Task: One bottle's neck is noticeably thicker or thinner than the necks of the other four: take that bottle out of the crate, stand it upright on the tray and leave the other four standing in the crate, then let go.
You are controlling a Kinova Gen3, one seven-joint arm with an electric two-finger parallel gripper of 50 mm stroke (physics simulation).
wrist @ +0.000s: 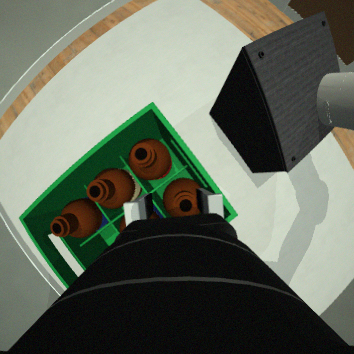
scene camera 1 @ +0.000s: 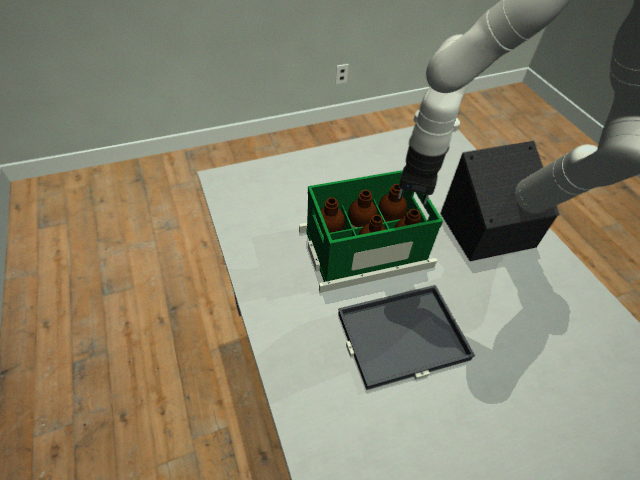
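Seen in the pictures: gripper, fingertip midpoint: (wrist: 174,199) (scene camera 1: 412,198); arm's base, origin of the base link: (wrist: 329,99) (scene camera 1: 532,195).
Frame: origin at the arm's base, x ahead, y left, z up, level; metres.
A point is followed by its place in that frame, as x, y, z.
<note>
The green crate (scene camera 1: 338,260) {0.515, 0.008, -0.054} (wrist: 134,131) {0.300, -0.161, -0.018} holds five brown bottles. Its back row has a left bottle (scene camera 1: 332,219) {0.490, -0.103, -0.038} (wrist: 82,219) {0.465, -0.115, -0.038}, a middle bottle (scene camera 1: 361,212) {0.412, -0.106, -0.041} (wrist: 114,189) {0.383, -0.116, -0.031} and a right bottle (scene camera 1: 392,206) {0.328, -0.103, -0.041} (wrist: 155,160) {0.304, -0.108, -0.028}. In front stand a middle bottle (scene camera 1: 373,227) {0.415, -0.031, -0.014}, mostly hidden in the wrist view, and a right bottle (scene camera 1: 412,219) {0.320, -0.021, -0.007} (wrist: 181,193) {0.305, -0.047, -0.007}. The front left compartment shows no bottle. I cannot tell which neck differs. My gripper (scene camera 1: 412,196) {0.314, -0.050, 0.034} (wrist: 174,199) {0.314, -0.050, 0.034} is open and empty, above the front right bottle's neck, which shows between the fingers towards the right one. The dark tray (scene camera 1: 382,359) {0.485, 0.225, -0.155} is empty.
Pale strips (scene camera 1: 379,275) {0.404, 0.024, -0.140} lie along the crate's front and left sides. The tray lies in front of the crate, with small pale blocks at its edges. A large black block (scene camera 1: 501,196) {0.081, -0.016, 0.005} (wrist: 295,95) {0.087, -0.049, 0.022} stands right of the crate, with an arm section on it.
</note>
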